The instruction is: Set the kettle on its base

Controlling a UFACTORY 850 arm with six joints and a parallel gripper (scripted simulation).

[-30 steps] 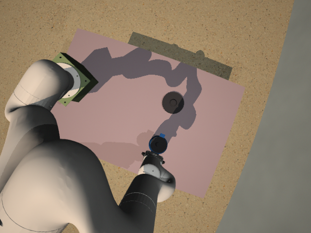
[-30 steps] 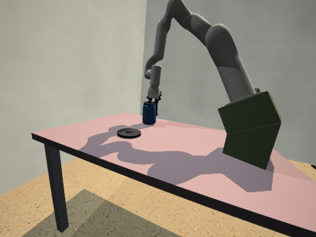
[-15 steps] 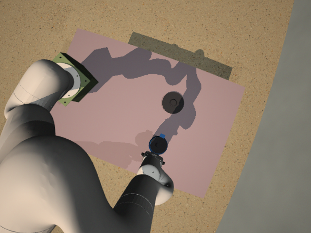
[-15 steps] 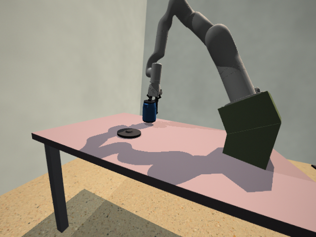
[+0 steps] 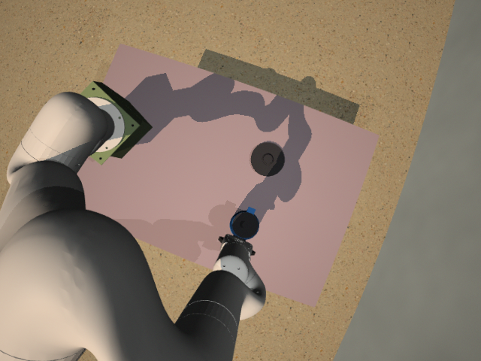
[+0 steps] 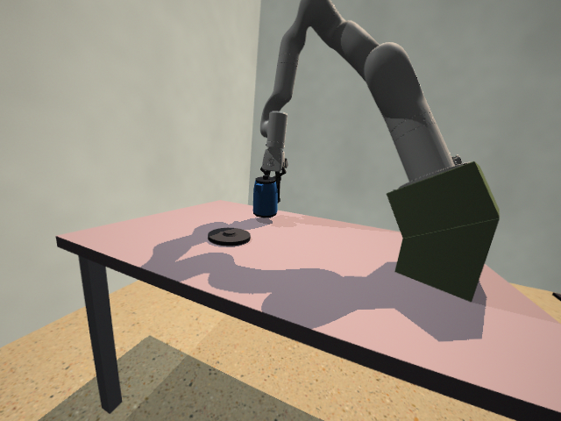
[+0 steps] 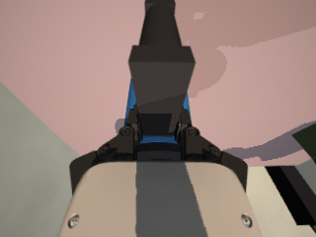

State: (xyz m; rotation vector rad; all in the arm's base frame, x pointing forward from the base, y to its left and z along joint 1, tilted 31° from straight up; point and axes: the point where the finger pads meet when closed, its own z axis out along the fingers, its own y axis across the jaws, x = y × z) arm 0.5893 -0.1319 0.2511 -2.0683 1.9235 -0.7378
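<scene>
Right now the blue kettle is 6 cm below my hand and 2 cm to the left of it. From my hand the other things lie so: round black base (35 cm to the left, 18 cm below, 2 cm behind).
</scene>
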